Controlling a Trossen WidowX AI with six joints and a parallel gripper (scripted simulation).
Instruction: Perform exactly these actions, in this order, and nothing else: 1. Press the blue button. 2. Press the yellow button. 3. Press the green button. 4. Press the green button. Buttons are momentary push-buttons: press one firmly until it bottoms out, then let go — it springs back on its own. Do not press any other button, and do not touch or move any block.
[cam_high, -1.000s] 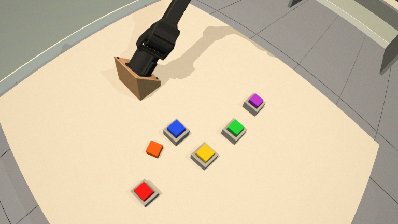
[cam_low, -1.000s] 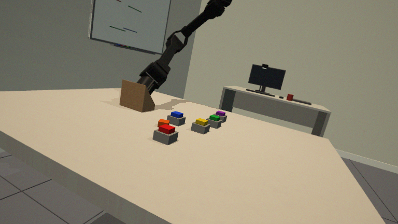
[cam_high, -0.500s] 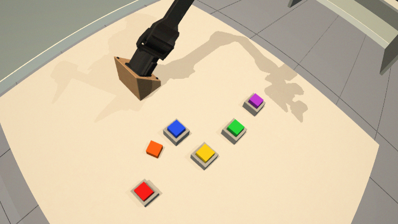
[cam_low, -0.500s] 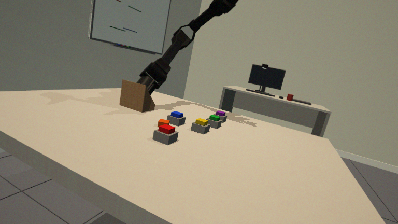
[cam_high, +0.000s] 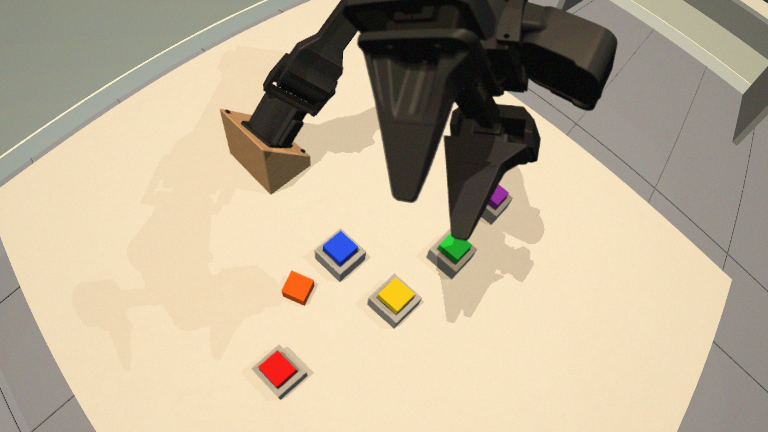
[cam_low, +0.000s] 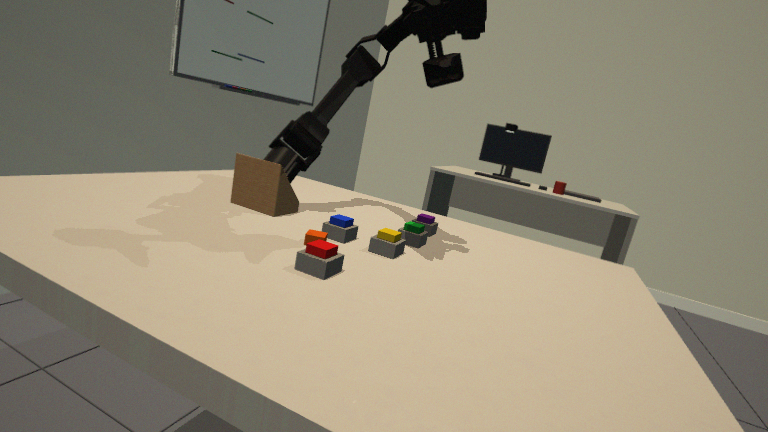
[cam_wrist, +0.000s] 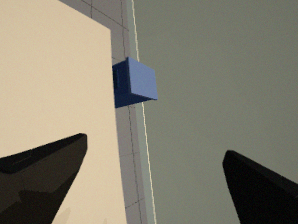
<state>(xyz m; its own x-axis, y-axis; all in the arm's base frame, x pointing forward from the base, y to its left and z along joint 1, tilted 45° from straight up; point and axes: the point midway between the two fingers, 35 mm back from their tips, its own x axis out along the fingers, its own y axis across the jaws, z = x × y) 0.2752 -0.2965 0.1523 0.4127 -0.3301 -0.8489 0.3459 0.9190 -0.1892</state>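
My gripper tip is now 31 cm above the blue button, 13 cm past it and 8 cm to the right of it. From my gripper tip the other things lie so: yellow button: 31 cm below, 8 cm to the left, 4 cm behind; red button: 31 cm below, 9 cm to the right, 8 cm behind; green button: 31 cm below, 18 cm to the left, 2 cm behind.
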